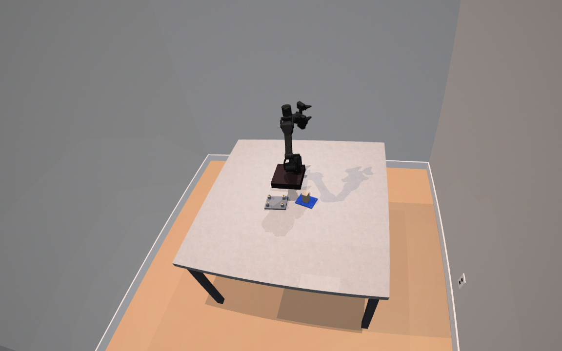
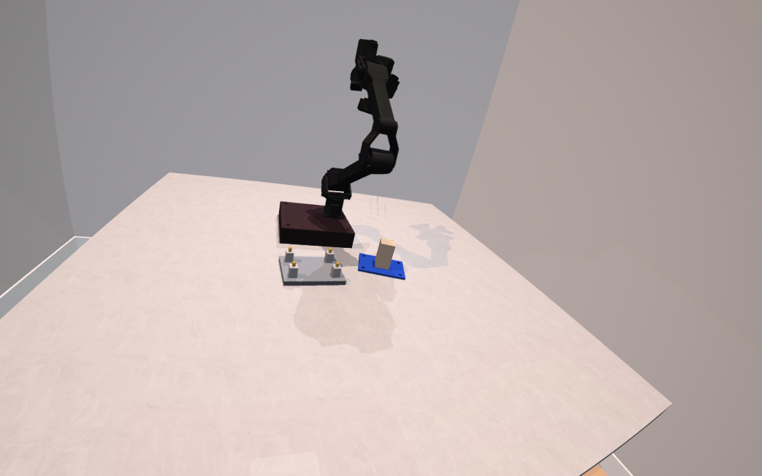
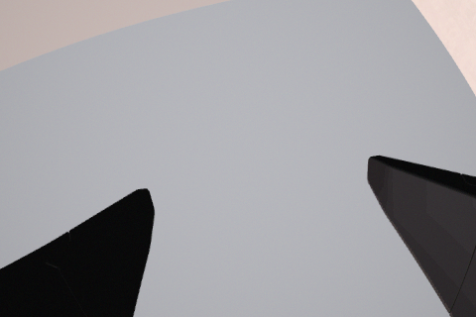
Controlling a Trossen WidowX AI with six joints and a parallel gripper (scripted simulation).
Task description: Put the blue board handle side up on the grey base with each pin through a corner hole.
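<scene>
My gripper tip is now 450 mm above the blue board, 360 mm short of it and 30 mm to the right of it. The rest, counted from my gripper tip: grey base 470 mm below, 430 mm ahead, 160 mm to the right.
</scene>
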